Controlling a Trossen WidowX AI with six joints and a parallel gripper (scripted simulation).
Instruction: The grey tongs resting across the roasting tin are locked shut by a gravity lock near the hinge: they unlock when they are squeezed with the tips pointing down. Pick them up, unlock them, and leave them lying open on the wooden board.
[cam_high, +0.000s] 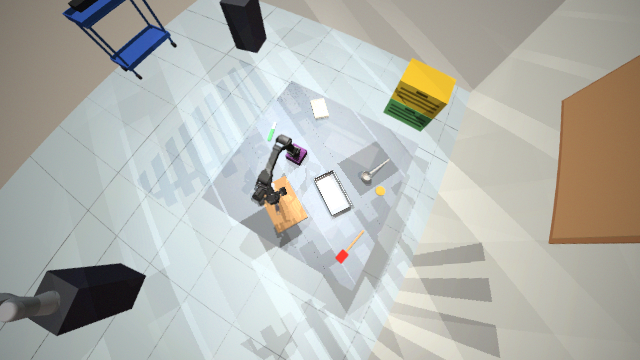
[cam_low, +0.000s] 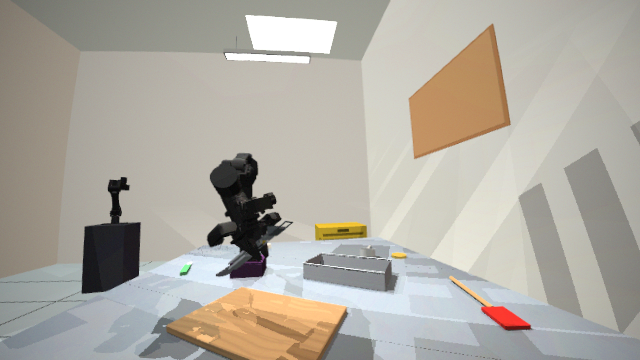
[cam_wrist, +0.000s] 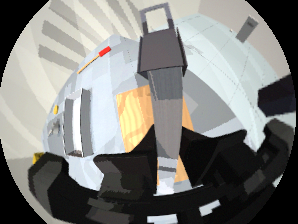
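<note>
Right now my gripper tip is 150 mm above the wooden board, 30 mm to the right of it and 10 mm past it. Round my gripper tip: roasting tin: 330 mm ahead, 220 mm to the left, 130 mm below; yellow disc: 680 mm ahead, 360 mm to the left, 150 mm below; red spatula: 550 mm ahead, 150 mm below, 130 mm to the right.
</note>
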